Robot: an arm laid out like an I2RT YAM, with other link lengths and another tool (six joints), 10 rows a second.
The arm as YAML. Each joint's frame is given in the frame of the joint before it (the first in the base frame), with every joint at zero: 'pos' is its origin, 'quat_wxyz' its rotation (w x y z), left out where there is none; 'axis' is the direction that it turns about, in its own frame. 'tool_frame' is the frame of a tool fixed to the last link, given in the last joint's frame.
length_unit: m
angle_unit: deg
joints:
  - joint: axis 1
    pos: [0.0, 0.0, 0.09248]
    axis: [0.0, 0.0, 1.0]
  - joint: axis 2
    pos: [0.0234, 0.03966, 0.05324]
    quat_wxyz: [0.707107, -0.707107, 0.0, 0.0]
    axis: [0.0, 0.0, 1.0]
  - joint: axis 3
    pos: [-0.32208, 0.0, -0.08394]
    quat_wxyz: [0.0, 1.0, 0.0, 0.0]
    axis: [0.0, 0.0, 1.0]
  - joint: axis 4
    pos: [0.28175, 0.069, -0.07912]
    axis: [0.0, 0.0, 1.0]
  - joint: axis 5
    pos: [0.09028, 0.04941, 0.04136]
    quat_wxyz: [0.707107, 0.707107, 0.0, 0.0]
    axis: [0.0, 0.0, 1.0]
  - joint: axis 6
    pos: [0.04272, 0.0, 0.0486]
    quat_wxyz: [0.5, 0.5, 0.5, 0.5]
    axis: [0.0, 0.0, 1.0]
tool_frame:
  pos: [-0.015, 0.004, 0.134]
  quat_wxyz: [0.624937, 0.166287, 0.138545, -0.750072]
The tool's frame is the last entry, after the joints.
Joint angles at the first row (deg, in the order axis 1, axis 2, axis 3, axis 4, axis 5, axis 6):
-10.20 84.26 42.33 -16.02 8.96 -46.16
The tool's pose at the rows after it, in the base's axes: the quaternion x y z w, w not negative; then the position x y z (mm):
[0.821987, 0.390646, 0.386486, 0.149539, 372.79, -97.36, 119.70]
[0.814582, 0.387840, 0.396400, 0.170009, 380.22, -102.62, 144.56]
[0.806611, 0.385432, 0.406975, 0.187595, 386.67, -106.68, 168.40]
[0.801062, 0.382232, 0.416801, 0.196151, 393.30, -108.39, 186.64]
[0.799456, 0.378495, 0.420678, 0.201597, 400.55, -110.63, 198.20]
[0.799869, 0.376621, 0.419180, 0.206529, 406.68, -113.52, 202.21]
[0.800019, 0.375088, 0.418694, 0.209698, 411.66, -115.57, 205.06]
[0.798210, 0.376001, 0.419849, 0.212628, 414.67, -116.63, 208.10]
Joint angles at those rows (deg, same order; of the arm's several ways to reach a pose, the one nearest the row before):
-10.20 82.34 44.48 -17.91 10.03 -45.89
-10.20 80.73 47.04 -19.61 11.29 -45.96
-10.20 79.34 49.49 -21.06 12.21 -46.10
-10.20 78.84 51.88 -22.35 12.39 -45.93
-10.19 79.40 54.22 -23.41 12.73 -45.62
-10.19 80.44 55.73 -23.72 13.33 -45.53
-10.20 81.27 56.86 -23.89 13.69 -45.44
-10.20 81.55 57.46 -23.82 13.84 -45.65

